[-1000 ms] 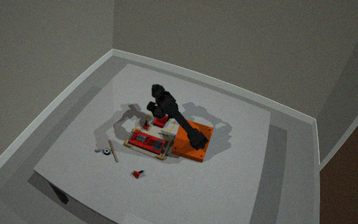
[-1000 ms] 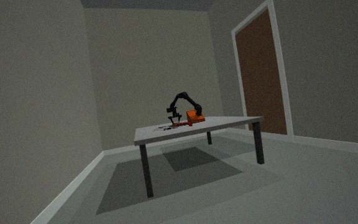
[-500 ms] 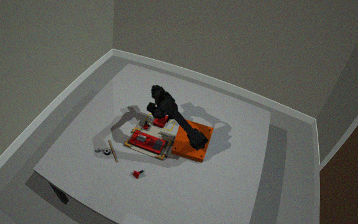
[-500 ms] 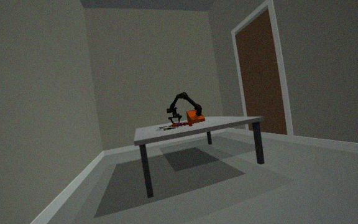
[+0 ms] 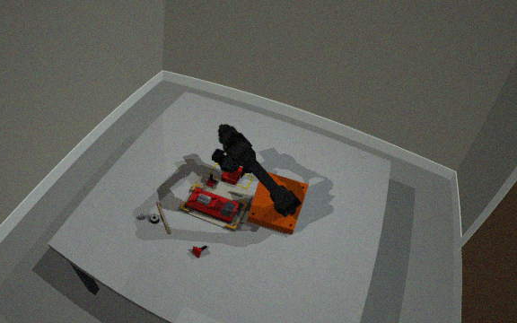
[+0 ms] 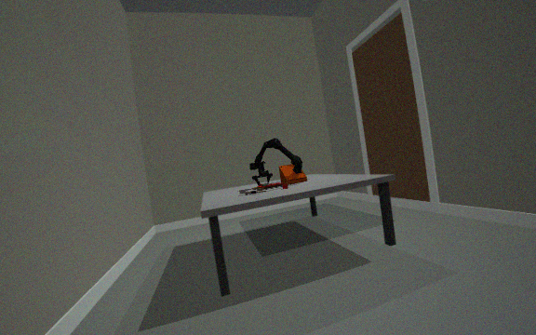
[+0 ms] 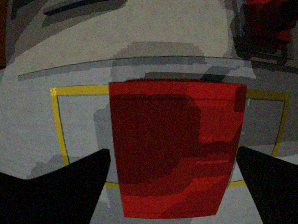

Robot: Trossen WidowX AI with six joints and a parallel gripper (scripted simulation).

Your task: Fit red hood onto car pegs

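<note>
My gripper tip is 60 mm short of the grey engine block, 210 mm to the right of it and 10 mm below it. From my gripper tip the other things lie so: dark wheel: 230 mm ahead, 370 mm to the left; wooden stick: 200 mm ahead, 350 mm to the left, 10 mm below; red hood: 10 mm above.
</note>
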